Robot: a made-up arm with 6 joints.
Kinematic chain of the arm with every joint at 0, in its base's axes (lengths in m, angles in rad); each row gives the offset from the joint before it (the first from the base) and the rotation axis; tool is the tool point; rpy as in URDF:
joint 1: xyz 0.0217 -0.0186 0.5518 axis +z
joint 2: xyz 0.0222 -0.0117 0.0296 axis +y
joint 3: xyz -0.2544 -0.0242 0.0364 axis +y
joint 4: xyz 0.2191 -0.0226 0.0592 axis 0.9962 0 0.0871
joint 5: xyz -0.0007 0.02 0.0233 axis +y
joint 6: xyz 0.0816 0.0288 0.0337 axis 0.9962 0 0.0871
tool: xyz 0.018 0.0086 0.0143 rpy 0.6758 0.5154 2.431
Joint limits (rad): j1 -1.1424..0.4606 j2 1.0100..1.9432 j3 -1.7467..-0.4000 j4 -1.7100..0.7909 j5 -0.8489..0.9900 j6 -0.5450..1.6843
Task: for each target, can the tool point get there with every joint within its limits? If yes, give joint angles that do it. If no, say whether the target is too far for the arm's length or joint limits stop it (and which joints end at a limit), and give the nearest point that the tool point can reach.
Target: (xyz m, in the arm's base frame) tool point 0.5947 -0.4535 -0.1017
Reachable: no: too far | nearest point 0.2913 -0.2233 0.5061 | short by 0.717 m
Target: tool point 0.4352 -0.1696 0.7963
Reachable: yes | joints -0.3163 1.7198 -1.1736 0.2216 -0.1386 -0.3350
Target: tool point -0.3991 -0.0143 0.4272
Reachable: no: joint limits stop it (at a limit: joint 1, joint 2, joint 3, joint 5, joint 6) | nearest point -0.0072 -0.2115 0.4958 | short by 0.444 m
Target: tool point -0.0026 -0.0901 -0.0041
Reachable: no: joint limits stop it (at a limit: joint 1, joint 2, joint 3, joint 4) | nearest point 0.0526 -0.1849 0.4701 | short by 0.487 m
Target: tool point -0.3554 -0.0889 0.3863
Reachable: no: joint limits stop it (at a limit: joint 1, joint 2, joint 3, joint 4, joint 5, joint 6) | nearest point -0.0102 -0.2181 0.4964 | short by 0.385 m
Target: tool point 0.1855 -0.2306 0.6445
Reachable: yes | joints -0.8659 1.3144 -0.5365 -0.3184 0.5753 0.6693
